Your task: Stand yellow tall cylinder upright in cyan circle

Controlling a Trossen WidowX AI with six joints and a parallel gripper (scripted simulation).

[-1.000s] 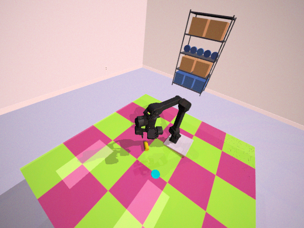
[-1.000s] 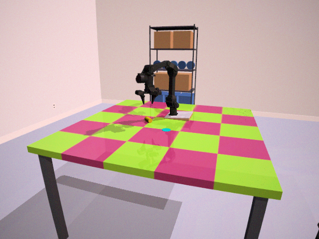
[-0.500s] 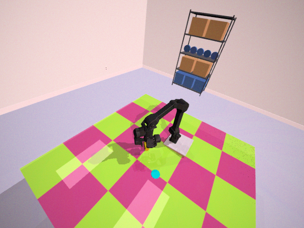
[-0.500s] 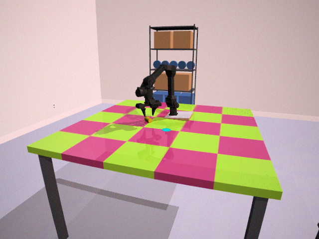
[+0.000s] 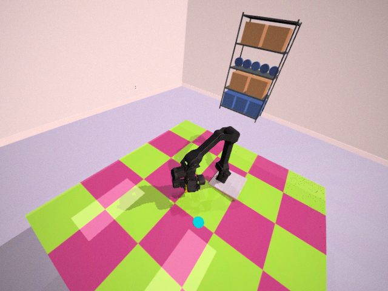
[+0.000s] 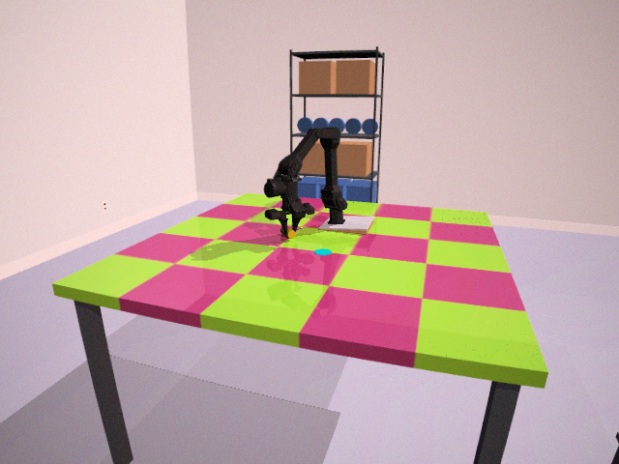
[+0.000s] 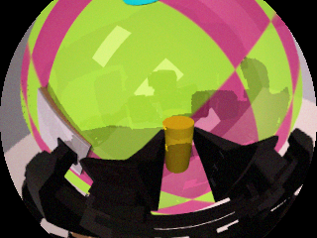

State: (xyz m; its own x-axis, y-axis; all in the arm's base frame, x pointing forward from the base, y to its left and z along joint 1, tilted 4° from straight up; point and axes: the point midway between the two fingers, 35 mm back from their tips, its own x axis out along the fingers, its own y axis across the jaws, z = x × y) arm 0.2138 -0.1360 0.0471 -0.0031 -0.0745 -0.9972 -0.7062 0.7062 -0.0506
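The cyan circle lies 16 cm to the left of my gripper tip, 12 cm ahead of it and 2 cm below it. Also, from my gripper tip: yellow tall cylinder 1 cm to the right, 1 cm behind.
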